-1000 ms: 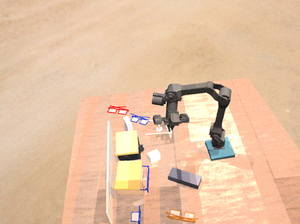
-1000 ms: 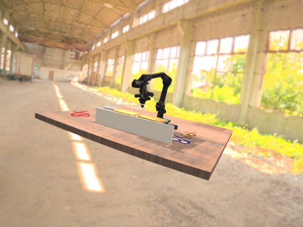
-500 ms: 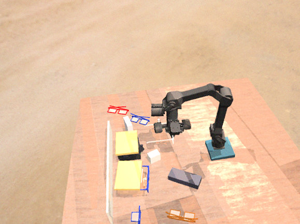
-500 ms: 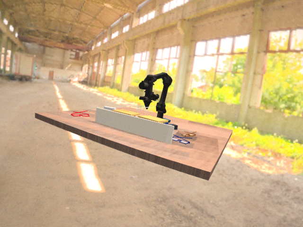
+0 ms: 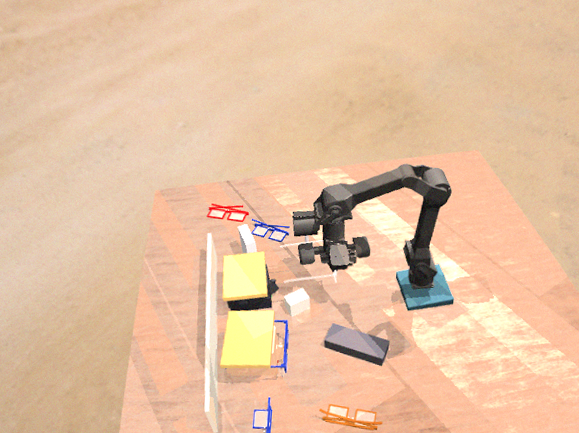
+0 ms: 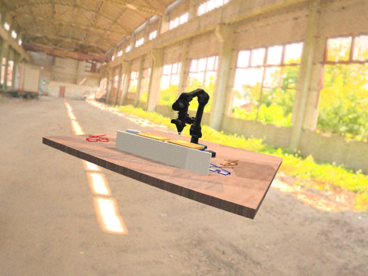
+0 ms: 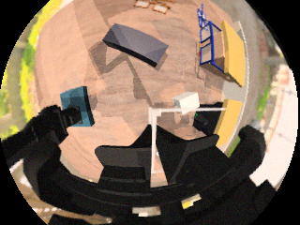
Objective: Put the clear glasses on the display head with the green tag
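Now: gripper tip 11 cm short of the white cube, 3 cm to the right of it and 9 cm above it. From my gripper tip the other things lie so: dark grey box 5 cm behind, 18 cm to the left, 9 cm below; then yellow head 20 cm ahead, 21 cm to the left, 6 cm below; then white peg 7 cm ahead, 20 cm to the right, 9 cm below.
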